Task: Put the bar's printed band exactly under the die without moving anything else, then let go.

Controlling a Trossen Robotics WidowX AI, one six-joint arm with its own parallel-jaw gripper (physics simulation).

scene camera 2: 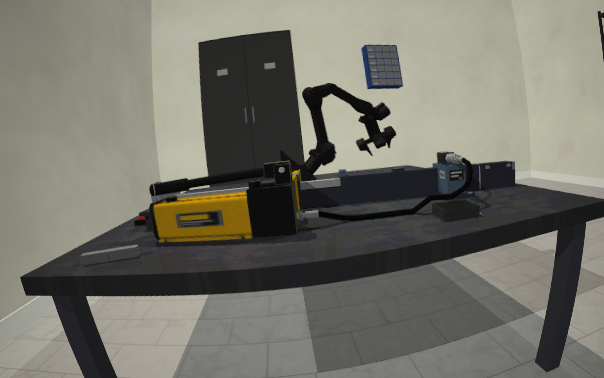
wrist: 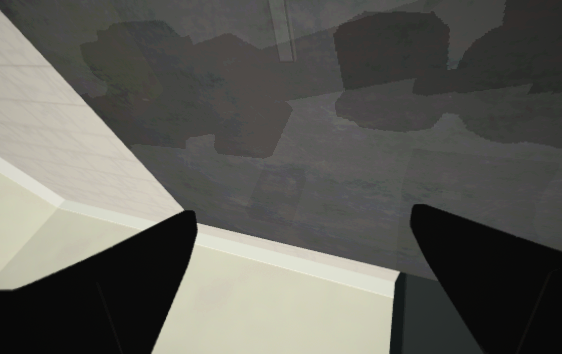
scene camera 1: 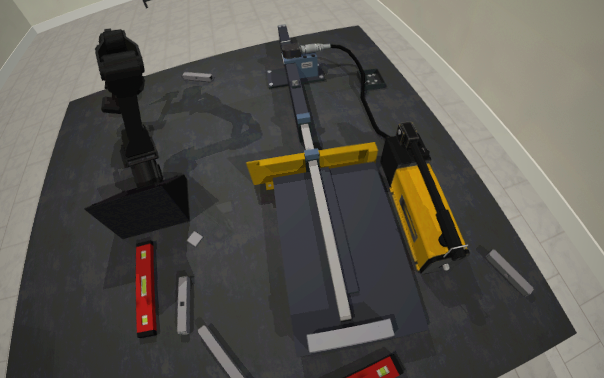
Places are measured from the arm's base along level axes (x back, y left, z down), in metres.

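Pixels of known places: gripper, between the fingertips: point(scene camera 2: 380, 151) point(wrist: 302, 217) point(scene camera 1: 114, 99); arm's base, origin of its link: point(scene camera 2: 306, 171) point(scene camera 1: 149, 185).
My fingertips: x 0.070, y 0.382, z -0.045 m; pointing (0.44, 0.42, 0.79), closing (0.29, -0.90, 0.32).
For each thing: its top centre in the pictures, then the offset to it from my fingertips. "*": a spot on its surface instead.
- dark rail, a spot on its surface: point(scene camera 2: 390, 186) * dx -0.560, dy -0.260, dz +0.072 m
- blue unit, a spot on its surface: point(scene camera 2: 449, 178) point(scene camera 1: 317, 64) * dx -0.673, dy -0.129, dz +0.055 m
- dark block, centre of its top: point(scene camera 2: 447, 151) point(scene camera 1: 298, 45) dx -0.626, dy -0.092, dz -0.015 m
- yellow machine, a spot on its surface: point(scene camera 2: 200, 215) * dx -0.690, dy -0.757, dz +0.054 m
- yellow fence, a spot on its surface: point(scene camera 1: 350, 156) * dx -0.567, dy -0.532, dz +0.053 m
- dark tray, centre of its top: point(scene camera 2: 458, 204) point(scene camera 1: 370, 74) dx -0.825, dy -0.228, dz +0.086 m
- red level, a spot on its surface: point(scene camera 1: 144, 295) * dx +0.014, dy -0.642, dz +0.095 m
- pale block, a spot on its surface: point(scene camera 1: 350, 336) * dx -0.362, dy -0.903, dz +0.018 m
A long pale bar point(scene camera 1: 327, 230) point(scene camera 2: 320, 184) runs through small blue guides point(scene camera 1: 311, 154) on a yellow fence, in line with the dark rail point(scene camera 1: 298, 97) point(scene camera 2: 390, 186). I cannot make out its printed band. At the rail's far part stands a blue unit point(scene camera 1: 310, 67) point(scene camera 2: 449, 178) with a dark block point(scene camera 1: 291, 49) point(scene camera 2: 445, 155) on top; the die cannot be told apart there. My gripper point(scene camera 2: 380, 150) point(wrist: 302, 217) is open and empty, high above the table, fingers pointing down in the second scene view. In the first scene view the arm hides its fingers.
A yellow machine point(scene camera 1: 430, 215) point(scene camera 2: 200, 215) stands beside the bar, cabled to the blue unit. The yellow fence point(scene camera 1: 350, 156) crosses the bar. Also there: a dark tray point(scene camera 1: 381, 82) point(scene camera 2: 455, 210), a red level point(scene camera 1: 144, 295), loose grey bars point(scene camera 1: 197, 76) point(scene camera 1: 183, 306) point(scene camera 1: 510, 272) and a pale block point(scene camera 1: 350, 336).
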